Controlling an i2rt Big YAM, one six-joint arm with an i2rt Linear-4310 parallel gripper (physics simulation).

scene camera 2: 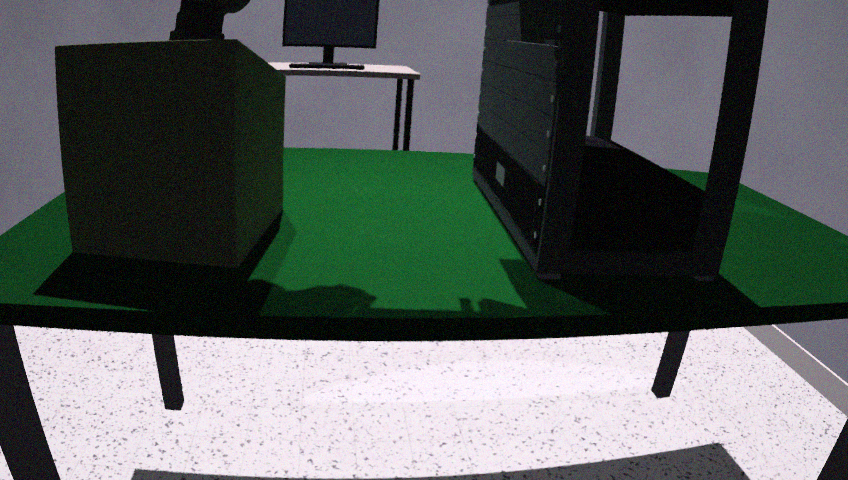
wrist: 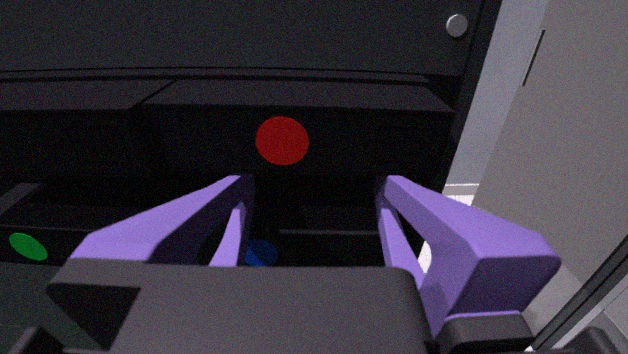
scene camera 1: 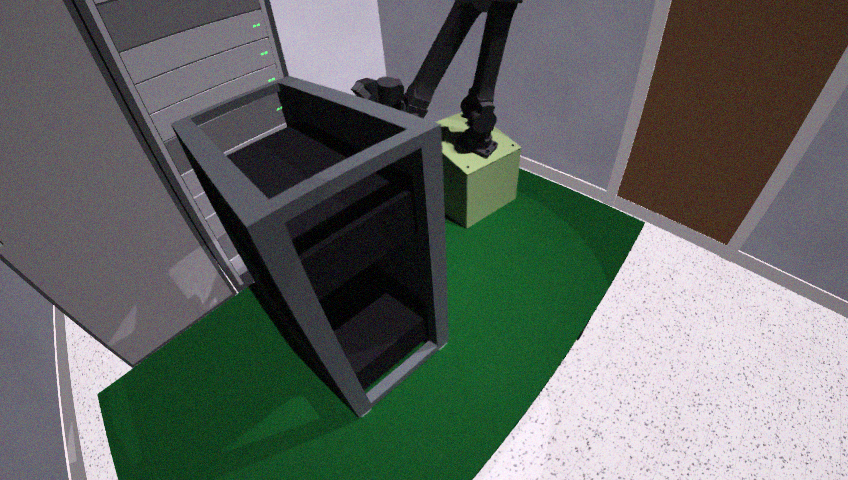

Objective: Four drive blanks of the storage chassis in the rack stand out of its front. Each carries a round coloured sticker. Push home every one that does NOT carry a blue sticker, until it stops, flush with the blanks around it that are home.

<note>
In view: the gripper point(wrist: 314, 177) and a rack point(scene camera 1: 339, 217).
The rack shows as well in scene camera 2 point(scene camera 2: 554, 188) and in the wrist view point(wrist: 315, 106).
</note>
